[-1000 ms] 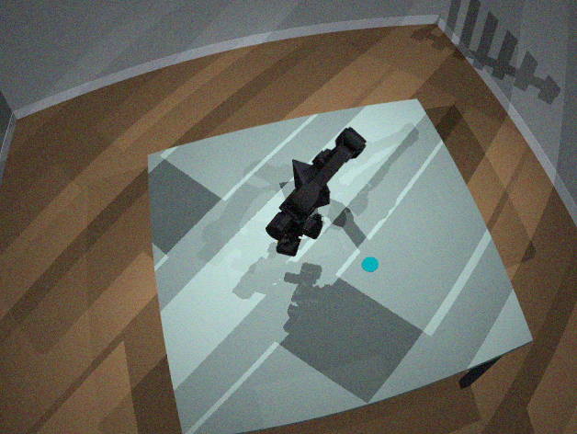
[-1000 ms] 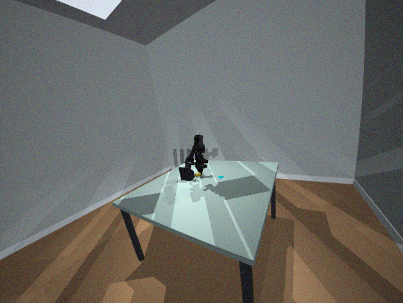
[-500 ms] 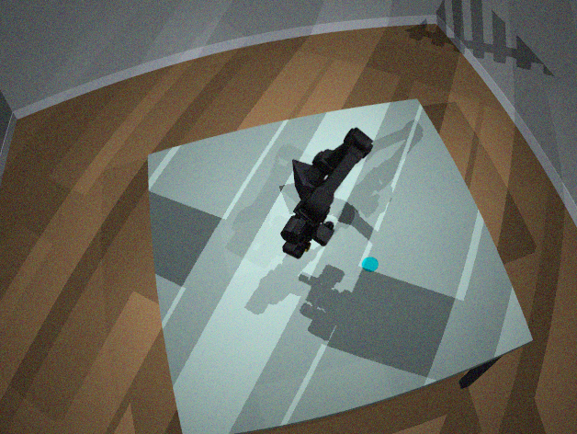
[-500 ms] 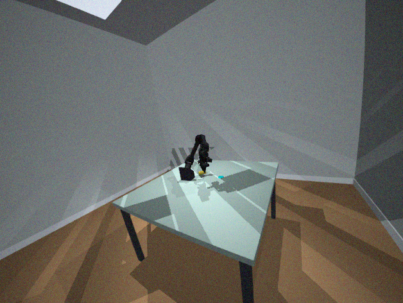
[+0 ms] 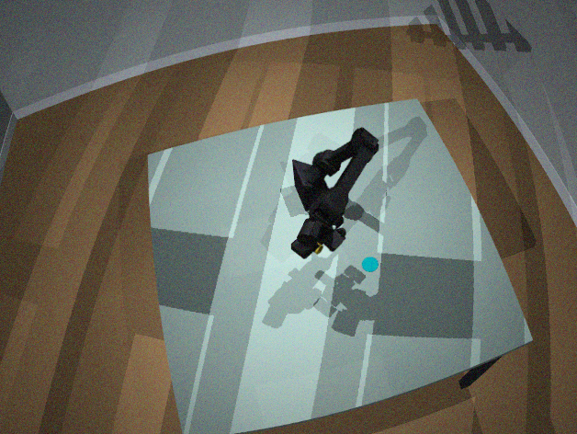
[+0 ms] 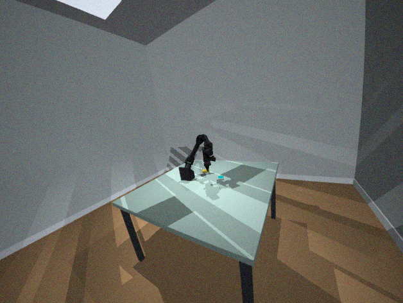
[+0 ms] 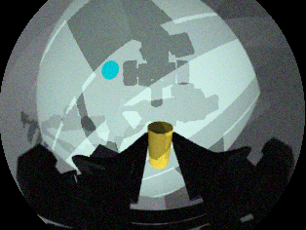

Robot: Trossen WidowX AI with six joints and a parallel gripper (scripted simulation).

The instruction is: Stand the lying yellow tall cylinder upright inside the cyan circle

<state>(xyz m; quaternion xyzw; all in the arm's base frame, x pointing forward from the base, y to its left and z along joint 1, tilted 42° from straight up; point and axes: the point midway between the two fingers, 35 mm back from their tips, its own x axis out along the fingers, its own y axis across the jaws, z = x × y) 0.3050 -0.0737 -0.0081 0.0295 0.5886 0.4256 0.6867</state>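
Now: gripper tip 3 cm short of the cyan circle, 18 cm to the right of it and 15 cm above it. Also, from my gripper tip: yellow tall cylinder (2 cm behind, 1 cm to the right).
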